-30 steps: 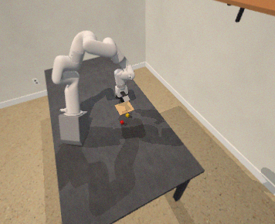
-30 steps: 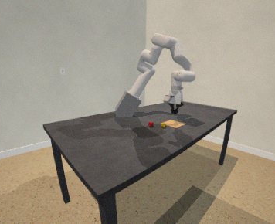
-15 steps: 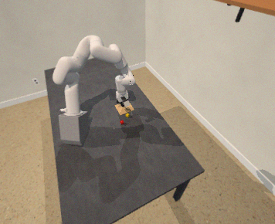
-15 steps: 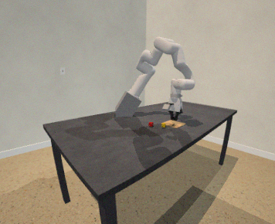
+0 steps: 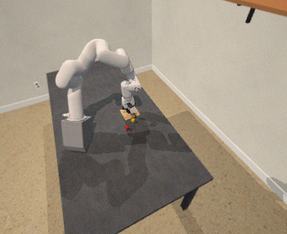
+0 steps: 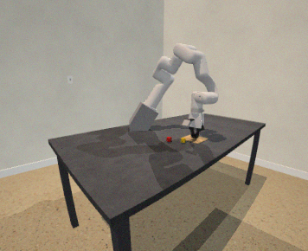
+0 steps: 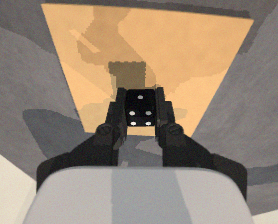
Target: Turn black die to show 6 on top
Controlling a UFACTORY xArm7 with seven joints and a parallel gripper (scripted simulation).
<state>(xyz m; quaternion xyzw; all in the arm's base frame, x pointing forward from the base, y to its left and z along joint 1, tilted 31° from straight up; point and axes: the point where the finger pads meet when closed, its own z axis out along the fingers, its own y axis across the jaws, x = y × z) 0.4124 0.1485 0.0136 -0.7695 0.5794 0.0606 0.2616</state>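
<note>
The black die is 10 mm below my hand. From my hand the other things lie so: yellow die: 110 mm to the right, 20 mm below, 10 mm ahead; then red die: 180 mm to the right, 50 mm behind, 20 mm below; then mat: 30 mm below.
</note>
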